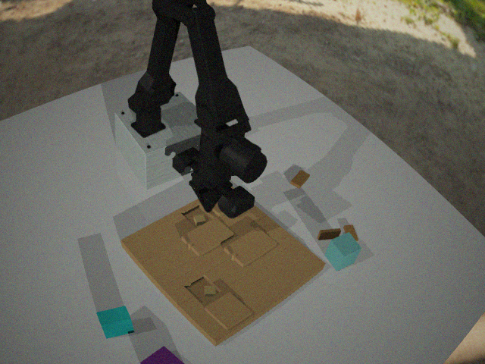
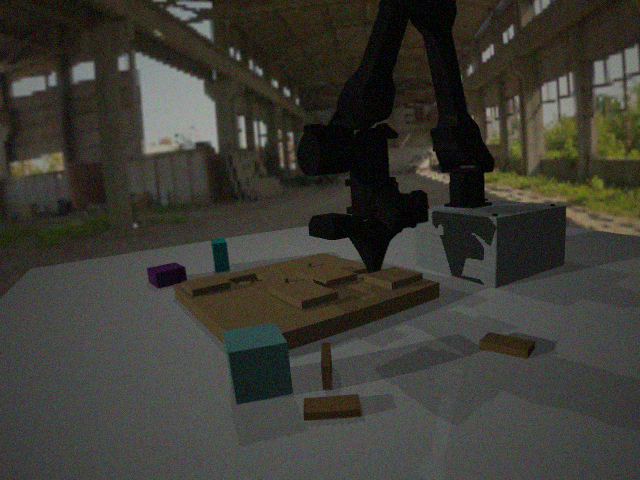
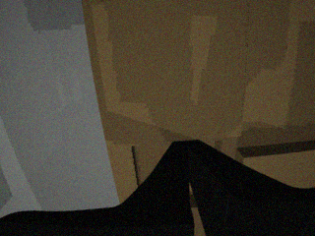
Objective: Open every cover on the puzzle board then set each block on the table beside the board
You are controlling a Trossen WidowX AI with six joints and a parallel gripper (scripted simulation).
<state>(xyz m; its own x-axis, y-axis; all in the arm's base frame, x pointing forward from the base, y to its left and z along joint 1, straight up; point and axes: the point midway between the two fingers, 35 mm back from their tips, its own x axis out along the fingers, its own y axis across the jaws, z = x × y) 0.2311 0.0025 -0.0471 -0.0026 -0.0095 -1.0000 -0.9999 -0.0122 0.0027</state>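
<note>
Right now my gripper tip is 110 mm short of the tan puzzle board and 50 mm to the left of it. The rest, counted from my gripper tip: teal block (130 mm ahead, 330 mm to the right, 10 mm above); brown slab (30 mm ahead, 260 mm to the left, 20 mm below); teal cube (260 mm ahead, 150 mm to the left).
</note>
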